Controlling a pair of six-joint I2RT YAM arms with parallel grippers.
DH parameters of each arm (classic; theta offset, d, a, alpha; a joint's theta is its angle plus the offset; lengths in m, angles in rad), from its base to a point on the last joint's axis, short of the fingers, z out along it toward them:
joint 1: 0 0.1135 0.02 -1.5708
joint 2: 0 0 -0.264 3.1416
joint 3: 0.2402 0 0.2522 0
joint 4: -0.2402 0 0.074 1.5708
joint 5: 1.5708 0 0 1.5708
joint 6: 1.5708 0.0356 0 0
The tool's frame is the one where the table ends.
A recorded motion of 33 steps. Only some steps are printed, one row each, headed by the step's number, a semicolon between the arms.
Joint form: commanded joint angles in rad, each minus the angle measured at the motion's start. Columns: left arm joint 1, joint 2, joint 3, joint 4, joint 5, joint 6; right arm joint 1, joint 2, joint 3, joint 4, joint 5, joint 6.
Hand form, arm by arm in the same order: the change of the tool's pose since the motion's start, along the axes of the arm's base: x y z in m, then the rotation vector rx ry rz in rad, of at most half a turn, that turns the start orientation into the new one. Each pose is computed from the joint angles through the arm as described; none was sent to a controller.
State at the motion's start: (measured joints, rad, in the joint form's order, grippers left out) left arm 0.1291 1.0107 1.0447 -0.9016 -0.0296 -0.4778; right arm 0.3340 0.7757 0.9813 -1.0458 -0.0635 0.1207
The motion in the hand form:
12: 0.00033 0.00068 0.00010 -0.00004 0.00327 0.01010; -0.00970 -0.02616 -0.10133 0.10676 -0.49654 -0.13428
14: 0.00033 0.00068 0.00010 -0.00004 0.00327 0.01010; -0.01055 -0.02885 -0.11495 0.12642 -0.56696 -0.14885
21: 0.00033 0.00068 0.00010 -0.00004 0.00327 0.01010; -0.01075 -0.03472 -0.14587 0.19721 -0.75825 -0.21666
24: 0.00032 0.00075 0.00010 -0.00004 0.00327 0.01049; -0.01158 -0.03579 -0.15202 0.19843 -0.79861 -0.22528
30: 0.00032 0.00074 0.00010 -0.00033 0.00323 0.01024; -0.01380 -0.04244 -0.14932 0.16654 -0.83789 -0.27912
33: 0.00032 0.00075 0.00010 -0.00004 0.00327 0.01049; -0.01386 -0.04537 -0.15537 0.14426 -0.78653 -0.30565
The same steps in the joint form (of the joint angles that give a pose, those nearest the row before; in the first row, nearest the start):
12: 0.0023 0.0031 0.0027 -0.0031 -0.0053 -0.0057; -0.1999 -0.4604 -0.6458 0.6893 -0.0443 -0.0431
14: 0.0023 0.0031 0.0027 -0.0031 -0.0053 -0.0057; -0.2269 -0.5257 -0.7305 0.7820 -0.0599 -0.0378
21: 0.0023 0.0031 0.0027 -0.0031 -0.0053 -0.0057; -0.2785 -0.6840 -0.9373 1.0360 -0.0615 0.0210
24: 0.0026 0.0031 0.0027 -0.0031 -0.0054 -0.0057; -0.2861 -0.7290 -0.9766 1.0697 -0.0569 0.0202
30: 0.0027 0.0030 0.0027 -0.0031 -0.0050 -0.0057; -0.3429 -0.7709 -0.9758 1.0568 -0.0492 0.0088
33: 0.0026 0.0031 0.0027 -0.0031 -0.0054 -0.0057; -0.3696 -0.7709 -0.9758 1.0014 -0.0496 0.0042

